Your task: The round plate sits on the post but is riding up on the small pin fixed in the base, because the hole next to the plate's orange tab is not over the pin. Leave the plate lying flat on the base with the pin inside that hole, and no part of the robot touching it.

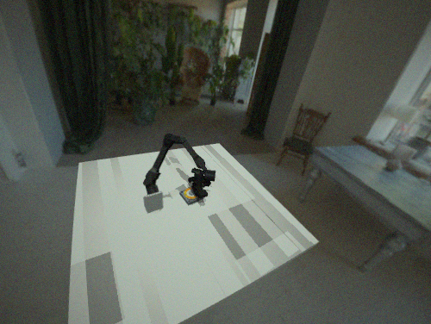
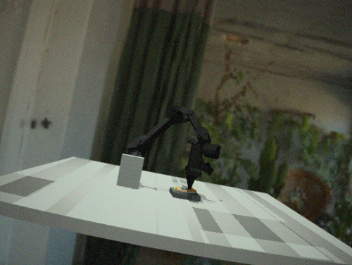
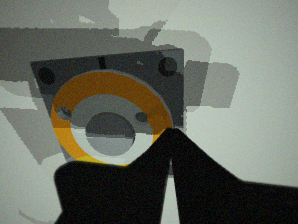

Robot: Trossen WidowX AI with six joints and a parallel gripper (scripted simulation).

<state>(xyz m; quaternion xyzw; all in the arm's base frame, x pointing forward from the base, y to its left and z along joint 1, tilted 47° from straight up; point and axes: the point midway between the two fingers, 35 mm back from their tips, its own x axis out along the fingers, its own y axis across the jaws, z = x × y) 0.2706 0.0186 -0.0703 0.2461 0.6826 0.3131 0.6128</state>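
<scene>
Right now the round orange plate is 30 mm to the left of my gripper tip and 10 mm below it.
</scene>
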